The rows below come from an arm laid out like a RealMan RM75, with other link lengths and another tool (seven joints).
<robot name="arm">
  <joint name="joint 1" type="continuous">
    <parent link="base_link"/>
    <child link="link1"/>
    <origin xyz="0 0 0.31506" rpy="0 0 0"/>
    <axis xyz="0 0 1"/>
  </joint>
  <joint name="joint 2" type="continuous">
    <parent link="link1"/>
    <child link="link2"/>
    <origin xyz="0 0 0" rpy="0 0 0"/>
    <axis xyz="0 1 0"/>
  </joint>
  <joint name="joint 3" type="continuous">
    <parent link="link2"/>
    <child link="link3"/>
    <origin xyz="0 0 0.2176" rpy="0 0 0"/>
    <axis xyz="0 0 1"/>
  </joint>
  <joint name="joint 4" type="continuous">
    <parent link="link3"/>
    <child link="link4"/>
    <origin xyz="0 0 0" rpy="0 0 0"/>
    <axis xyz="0 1 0"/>
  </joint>
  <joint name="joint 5" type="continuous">
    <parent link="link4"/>
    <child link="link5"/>
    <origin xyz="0 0 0.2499" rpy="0 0 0"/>
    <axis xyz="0 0 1"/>
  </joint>
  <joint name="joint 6" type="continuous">
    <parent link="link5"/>
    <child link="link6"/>
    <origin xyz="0 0 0" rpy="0 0 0"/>
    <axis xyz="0 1 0"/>
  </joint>
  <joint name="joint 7" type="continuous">
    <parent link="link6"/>
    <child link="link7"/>
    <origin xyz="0 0 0.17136" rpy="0 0 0"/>
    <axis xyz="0 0 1"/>
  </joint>
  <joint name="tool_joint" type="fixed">
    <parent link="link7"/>
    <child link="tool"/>
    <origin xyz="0.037 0.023 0.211" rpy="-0.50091 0 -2.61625"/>
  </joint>
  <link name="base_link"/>
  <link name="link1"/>
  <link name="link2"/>
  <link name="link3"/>
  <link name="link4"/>
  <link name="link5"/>
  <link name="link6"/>
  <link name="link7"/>
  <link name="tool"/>
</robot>
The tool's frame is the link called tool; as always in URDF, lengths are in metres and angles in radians. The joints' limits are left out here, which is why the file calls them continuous.
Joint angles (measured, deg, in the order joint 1, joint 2, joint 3, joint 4, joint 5, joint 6, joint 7), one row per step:
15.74, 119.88, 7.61, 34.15, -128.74, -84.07, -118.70
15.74, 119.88, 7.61, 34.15, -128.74, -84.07, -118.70
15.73, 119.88, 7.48, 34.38, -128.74, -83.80, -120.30
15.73, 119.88, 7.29, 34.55, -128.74, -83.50, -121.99
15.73, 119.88, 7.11, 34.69, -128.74, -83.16, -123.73
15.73, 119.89, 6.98, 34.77, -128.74, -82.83, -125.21
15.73, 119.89, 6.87, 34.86, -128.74, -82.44, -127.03
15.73, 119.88, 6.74, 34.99, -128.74, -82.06, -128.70
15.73, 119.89, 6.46, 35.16, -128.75, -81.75, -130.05
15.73, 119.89, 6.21, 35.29, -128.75, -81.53, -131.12
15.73, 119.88, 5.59, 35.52, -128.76, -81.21, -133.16
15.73, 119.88, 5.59, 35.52, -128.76, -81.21, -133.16
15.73, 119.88, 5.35, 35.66, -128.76, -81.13, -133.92
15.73, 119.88, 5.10, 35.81, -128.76, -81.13, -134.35
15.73, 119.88, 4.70, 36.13, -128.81, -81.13, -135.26
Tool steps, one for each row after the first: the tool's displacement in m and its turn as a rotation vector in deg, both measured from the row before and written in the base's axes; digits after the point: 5 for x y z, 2 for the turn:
0.00000, 0.00000, 0.00000, 0.00, 0.00, 0.00
-0.00121, -0.00097, -0.00098, 0.77, -1.10, 0.41
-0.00098, -0.00123, -0.00149, 0.77, -1.25, 0.46
-0.00070, -0.00114, -0.00168, 0.80, -1.34, 0.46
-0.00028, -0.00080, -0.00162, 0.68, -1.19, 0.37
-0.00020, -0.00071, -0.00162, 0.88, -1.46, 0.45
-0.00040, -0.00088, -0.00172, 0.76, -1.33, 0.43
-0.00117, -0.00194, -0.00238, 0.45, -1.04, 0.46
-0.00094, -0.00169, -0.00185, 0.35, -0.82, 0.39
-0.00220, -0.00419, -0.00374, 0.61, -1.54, 0.88
0.00000, 0.00000, 0.00000, 0.00, 0.00, 0.00
-0.00130, -0.00173, -0.00115, 0.23, -0.49, 0.35
-0.00147, -0.00181, -0.00092, 0.04, -0.20, 0.28
-0.00314, -0.00329, -0.00136, 0.19, -0.39, 0.57

